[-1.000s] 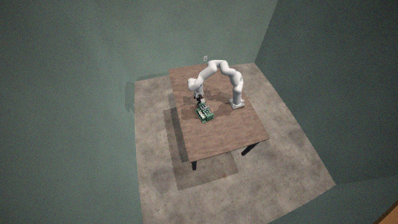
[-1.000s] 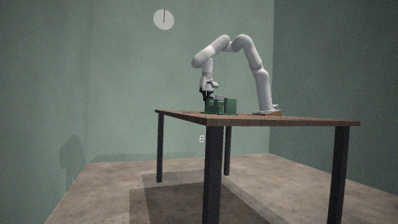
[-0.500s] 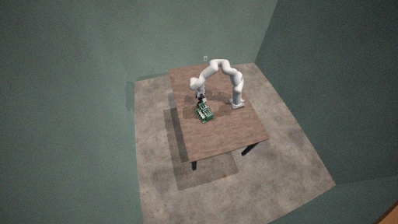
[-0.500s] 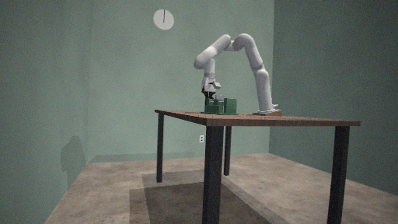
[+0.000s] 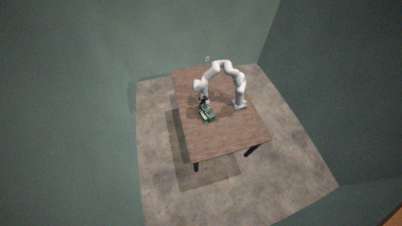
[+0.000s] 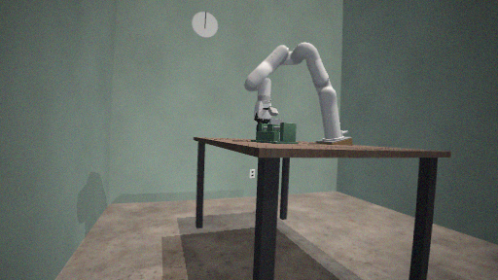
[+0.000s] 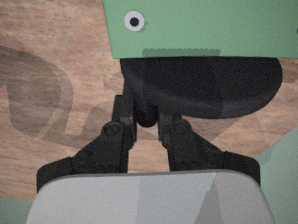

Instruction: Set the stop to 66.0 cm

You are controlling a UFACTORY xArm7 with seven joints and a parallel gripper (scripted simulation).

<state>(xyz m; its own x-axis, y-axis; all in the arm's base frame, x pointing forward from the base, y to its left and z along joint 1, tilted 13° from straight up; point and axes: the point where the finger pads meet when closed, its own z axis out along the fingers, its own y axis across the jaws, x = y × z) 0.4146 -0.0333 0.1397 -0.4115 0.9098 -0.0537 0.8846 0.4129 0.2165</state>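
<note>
The black handwheel is 2 cm to the left of my hand. Also, from my hand: green stop fixture 16 cm to the left, 3 cm behind, 1 cm above.
</note>
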